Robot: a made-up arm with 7 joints.
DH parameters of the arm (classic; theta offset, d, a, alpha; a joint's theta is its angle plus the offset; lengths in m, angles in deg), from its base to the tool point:
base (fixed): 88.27 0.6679 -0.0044 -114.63
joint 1: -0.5 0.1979 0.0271 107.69
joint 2: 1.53 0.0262 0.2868 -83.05
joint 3: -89.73 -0.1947 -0.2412 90
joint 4: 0 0.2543 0.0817 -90
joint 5: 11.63 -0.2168 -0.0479 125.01
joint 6: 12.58 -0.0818 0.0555 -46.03
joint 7: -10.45 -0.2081 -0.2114 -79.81
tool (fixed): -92.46 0.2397 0 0
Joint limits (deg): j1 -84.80..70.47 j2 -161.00..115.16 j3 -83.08..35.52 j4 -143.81..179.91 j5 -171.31..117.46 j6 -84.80..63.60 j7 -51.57..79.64
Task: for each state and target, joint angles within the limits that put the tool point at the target. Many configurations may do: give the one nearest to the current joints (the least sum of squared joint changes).
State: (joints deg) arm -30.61 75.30 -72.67 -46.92 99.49 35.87 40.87
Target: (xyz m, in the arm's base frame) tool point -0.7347 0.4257 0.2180
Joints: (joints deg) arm -47.99 65.01 -71.32 -59.93 81.24 30.15 13.27
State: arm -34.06 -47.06 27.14 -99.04 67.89 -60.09 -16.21
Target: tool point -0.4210 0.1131 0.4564
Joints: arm -46.04 -65.90 24.06 -79.11 104.26 -84.80 -51.57
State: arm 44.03 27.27 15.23 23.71 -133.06 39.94 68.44
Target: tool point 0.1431 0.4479 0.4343
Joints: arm 58.94 41.51 24.78 21.37 -117.87 27.68 63.60
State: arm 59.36 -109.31 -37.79 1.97 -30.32 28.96 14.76
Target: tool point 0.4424 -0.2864 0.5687
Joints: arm 40.33 -74.78 -46.81 -6.09 -13.06 24.34 16.39
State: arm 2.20 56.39 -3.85 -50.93 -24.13 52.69 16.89
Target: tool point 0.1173 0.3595 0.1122
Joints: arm 19.36 27.23 11.34 -49.52 -34.72 60.75 30.23
